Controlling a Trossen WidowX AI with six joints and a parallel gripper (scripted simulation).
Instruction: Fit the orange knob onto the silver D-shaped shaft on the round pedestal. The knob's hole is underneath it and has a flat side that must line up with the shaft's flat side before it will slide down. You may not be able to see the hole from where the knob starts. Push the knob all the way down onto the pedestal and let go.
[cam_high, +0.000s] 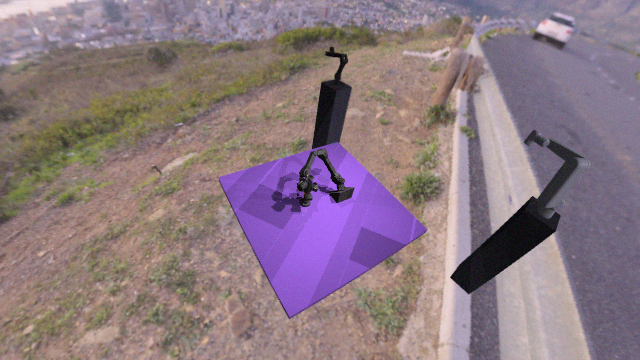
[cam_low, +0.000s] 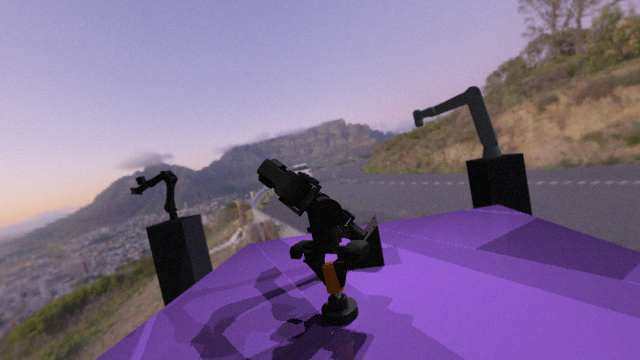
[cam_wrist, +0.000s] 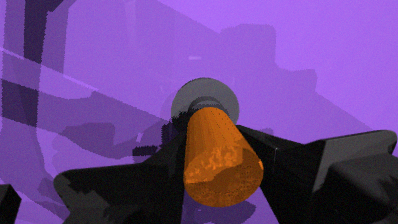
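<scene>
Right now my gripper tip is 30 mm below the orange knob. From my gripper tip the other things lie so: round pedestal (40 mm below).
</scene>
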